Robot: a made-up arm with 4 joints. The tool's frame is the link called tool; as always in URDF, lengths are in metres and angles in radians. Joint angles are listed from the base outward. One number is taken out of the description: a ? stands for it. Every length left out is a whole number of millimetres.
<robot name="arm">
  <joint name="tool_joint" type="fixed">
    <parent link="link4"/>
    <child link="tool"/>
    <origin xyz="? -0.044 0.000" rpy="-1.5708 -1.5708 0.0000"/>
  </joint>
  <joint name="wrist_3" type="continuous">
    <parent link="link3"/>
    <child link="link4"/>
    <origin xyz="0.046 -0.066 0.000" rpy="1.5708 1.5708 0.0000"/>
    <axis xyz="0 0 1"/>
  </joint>
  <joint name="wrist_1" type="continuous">
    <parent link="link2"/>
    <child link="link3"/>
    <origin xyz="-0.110 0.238 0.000" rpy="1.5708 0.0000 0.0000"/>
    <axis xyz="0 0 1"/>
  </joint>
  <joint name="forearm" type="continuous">
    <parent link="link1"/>
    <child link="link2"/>
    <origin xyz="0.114 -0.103 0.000" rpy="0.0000 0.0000 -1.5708"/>
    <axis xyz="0 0 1"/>
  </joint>
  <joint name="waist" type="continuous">
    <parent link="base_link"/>
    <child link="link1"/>
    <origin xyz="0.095 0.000 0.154" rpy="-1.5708 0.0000 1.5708"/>
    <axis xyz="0 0 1"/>
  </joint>
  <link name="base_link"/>
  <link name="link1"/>
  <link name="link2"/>
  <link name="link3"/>
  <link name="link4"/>
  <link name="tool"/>
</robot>
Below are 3 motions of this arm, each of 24 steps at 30 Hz.
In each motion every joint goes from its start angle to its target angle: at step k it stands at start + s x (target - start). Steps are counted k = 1, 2, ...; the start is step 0. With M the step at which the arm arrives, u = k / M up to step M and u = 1 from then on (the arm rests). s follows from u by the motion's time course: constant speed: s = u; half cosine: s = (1 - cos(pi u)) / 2; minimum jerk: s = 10 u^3 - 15 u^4 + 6 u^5.
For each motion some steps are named. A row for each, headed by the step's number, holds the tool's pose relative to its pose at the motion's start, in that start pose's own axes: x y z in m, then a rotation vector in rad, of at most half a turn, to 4 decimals.
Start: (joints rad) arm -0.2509 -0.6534 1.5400 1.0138
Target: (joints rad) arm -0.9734 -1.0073 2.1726 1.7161
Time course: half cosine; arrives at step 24
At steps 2, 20, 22, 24:
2: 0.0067 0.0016 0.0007 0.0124 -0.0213 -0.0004
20: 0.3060 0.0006 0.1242 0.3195 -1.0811 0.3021
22: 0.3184 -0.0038 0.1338 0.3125 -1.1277 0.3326
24: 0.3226 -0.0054 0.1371 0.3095 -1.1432 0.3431

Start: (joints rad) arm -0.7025 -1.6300 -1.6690 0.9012
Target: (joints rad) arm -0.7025 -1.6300 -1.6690 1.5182
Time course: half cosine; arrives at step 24
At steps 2, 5, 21, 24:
2: 0.0000 0.0005 0.0006 0.0105 0.0000 0.0000
5: 0.0000 0.0027 0.0038 0.0638 0.0000 0.0000
21: 0.0000 0.0147 0.0400 0.5935 0.0000 0.0000
24: 0.0000 0.0148 0.0417 0.6170 0.0000 0.0000

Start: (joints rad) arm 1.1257 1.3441 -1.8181 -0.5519
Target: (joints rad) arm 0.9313 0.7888 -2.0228 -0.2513
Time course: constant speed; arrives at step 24
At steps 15, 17, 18, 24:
15: -0.1312 0.0535 -0.0078 0.0409 -0.0846 0.4555
17: -0.1503 0.0560 -0.0119 0.0409 -0.0895 0.5157
18: -0.1598 0.0568 -0.0142 0.0404 -0.0915 0.5457
24: -0.2171 0.0555 -0.0319 0.0298 -0.0960 0.7235

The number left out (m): 0.058
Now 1 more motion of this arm.
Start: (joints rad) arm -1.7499 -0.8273 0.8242 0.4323
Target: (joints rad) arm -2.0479 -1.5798 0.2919 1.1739
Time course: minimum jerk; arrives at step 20
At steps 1, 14, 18, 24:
1: 0.0003 0.0002 0.0003 0.0017 0.0002 -0.0011
14: 0.2305 -0.0109 0.2231 1.3276 -0.0342 -0.6874
18: 0.2608 -0.0436 0.2610 1.5899 -0.0733 -0.7936
24: 0.2623 -0.0456 0.2629 1.6046 -0.0758 -0.7992

